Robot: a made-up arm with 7 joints.
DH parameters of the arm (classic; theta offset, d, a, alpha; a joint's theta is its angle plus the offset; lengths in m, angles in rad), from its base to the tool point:
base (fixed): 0 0.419 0.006 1.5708
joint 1: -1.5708 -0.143 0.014 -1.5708
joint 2: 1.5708 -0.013 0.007 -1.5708
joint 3: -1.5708 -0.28 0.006 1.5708
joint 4: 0 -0.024 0.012 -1.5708
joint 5: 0 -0.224 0.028 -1.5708
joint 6: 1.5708 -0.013 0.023 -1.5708
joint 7: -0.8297 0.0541 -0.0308 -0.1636
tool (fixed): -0.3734 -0.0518 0 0
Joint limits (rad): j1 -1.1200..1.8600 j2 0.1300..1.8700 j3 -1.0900..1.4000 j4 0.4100..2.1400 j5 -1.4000..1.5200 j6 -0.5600..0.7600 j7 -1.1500..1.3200
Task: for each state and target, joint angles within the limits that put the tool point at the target. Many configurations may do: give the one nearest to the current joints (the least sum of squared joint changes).
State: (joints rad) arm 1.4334 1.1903 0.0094 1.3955 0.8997 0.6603 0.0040
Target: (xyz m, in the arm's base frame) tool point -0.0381 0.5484 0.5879
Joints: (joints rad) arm 1.6163 1.4921 0.2335 0.7721 0.9663 0.6614 0.0192
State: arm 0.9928 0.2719 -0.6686 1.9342 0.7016 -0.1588 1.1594
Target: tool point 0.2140 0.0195 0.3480
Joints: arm 0.7161 0.1300 -1.0900 2.0080 0.5431 -0.1985 1.0807
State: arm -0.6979 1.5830 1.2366 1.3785 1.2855 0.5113 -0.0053
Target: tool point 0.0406 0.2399 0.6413
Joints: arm -0.2504 1.8341 1.4000 1.9386 1.3019 0.5219 -0.0276
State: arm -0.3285 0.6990 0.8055 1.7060 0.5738 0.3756 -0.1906
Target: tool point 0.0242 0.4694 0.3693
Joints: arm -0.4076 0.7141 1.2963 1.5480 0.6545 0.3771 -0.1362
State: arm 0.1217 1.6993 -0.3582 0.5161 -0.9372 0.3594 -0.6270
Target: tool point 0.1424 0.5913 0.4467
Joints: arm 0.1330 1.7751 -0.3443 0.8060 -0.8834 0.3724 -0.5230
